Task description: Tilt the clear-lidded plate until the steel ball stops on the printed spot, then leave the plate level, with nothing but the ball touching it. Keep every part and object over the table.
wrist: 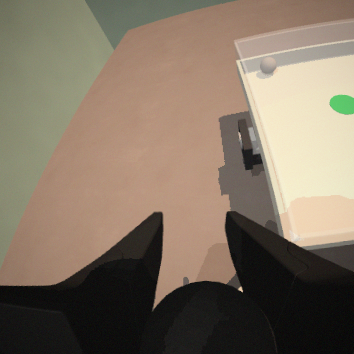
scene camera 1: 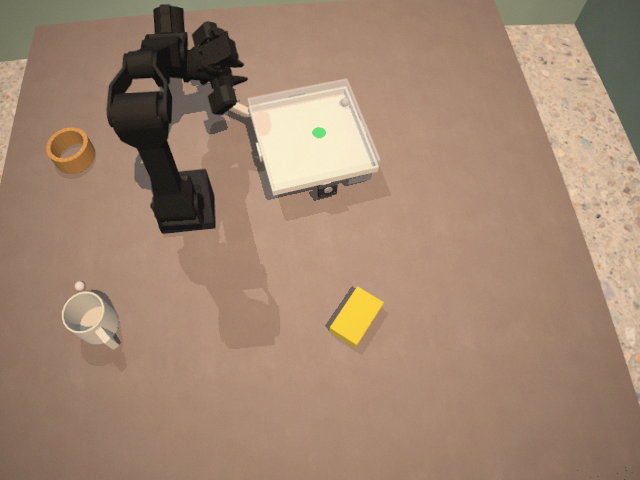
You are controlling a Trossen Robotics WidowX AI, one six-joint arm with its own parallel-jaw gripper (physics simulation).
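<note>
The clear-lidded plate (scene camera 1: 299,155) (wrist: 305,155) is cream and sits above the table on dark supports; its exact tilt is hard to judge. The steel ball (scene camera 1: 344,102) (wrist: 268,65) is inside, by the back right corner in the scene view, away from the printed green spot (scene camera 1: 318,132) (wrist: 343,104). A pale rod joins the plate's left side to a black cylindrical handle (scene camera 1: 222,98) (wrist: 210,325). My gripper (scene camera 1: 241,71) (wrist: 193,219) is shut on this handle, left of the plate in the scene view; its fingertips reach past the handle, and the contact is partly hidden.
A black block with a round metal piece (scene camera 1: 327,190) is at the plate's front edge. A yellow block (scene camera 1: 356,316) lies nearer the front. A grey mug (scene camera 1: 107,316) stands front left, beside a small pale ball (scene camera 1: 79,285). An orange ring (scene camera 1: 76,162) stands left of the arm.
</note>
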